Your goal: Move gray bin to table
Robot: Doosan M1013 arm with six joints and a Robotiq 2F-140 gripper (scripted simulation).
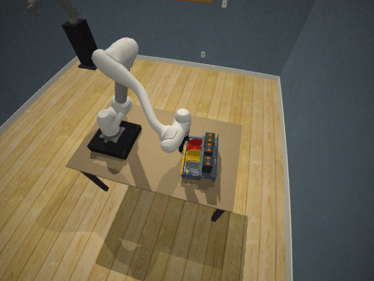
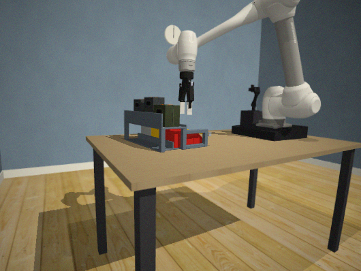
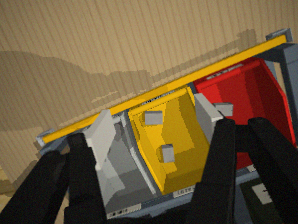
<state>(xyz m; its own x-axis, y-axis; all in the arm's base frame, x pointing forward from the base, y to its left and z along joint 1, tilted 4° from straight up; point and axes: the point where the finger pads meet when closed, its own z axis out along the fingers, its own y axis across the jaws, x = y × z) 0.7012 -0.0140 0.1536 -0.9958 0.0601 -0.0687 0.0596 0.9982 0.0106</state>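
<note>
My hand is 11 cm above the yellow strip. Also, from my hand: yellow bin: 13 cm below, 10 cm ahead, 2 cm to the left; gray open bin: 13 cm below, 12 cm ahead, 9 cm to the right; red bin: 13 cm to the left, 13 cm below, 8 cm ahead.
</note>
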